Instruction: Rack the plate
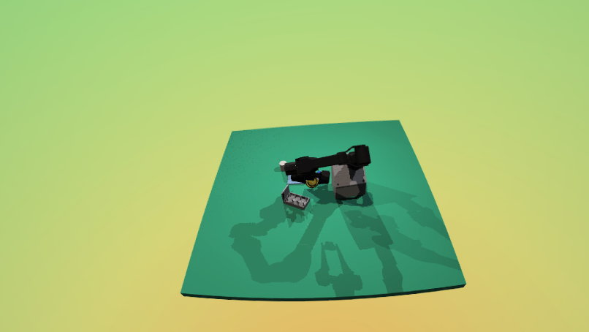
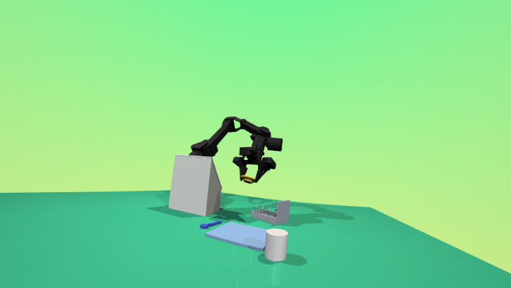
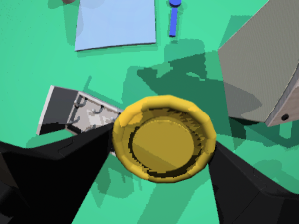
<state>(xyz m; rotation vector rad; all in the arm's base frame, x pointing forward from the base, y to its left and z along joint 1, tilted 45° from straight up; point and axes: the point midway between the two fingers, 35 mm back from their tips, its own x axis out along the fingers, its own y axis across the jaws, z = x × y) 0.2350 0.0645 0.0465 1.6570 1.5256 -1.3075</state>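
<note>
Now: the grey dish rack 11 cm below my gripper tip, 10 cm ahead of it and 1 cm to the right of it. The rest, counted from my gripper tip: blue spoon 19 cm to the right, 13 cm below, 5 cm behind; then yellow plate 1 cm above; then white cup 29 cm to the right, 15 cm ahead, 11 cm below.
</note>
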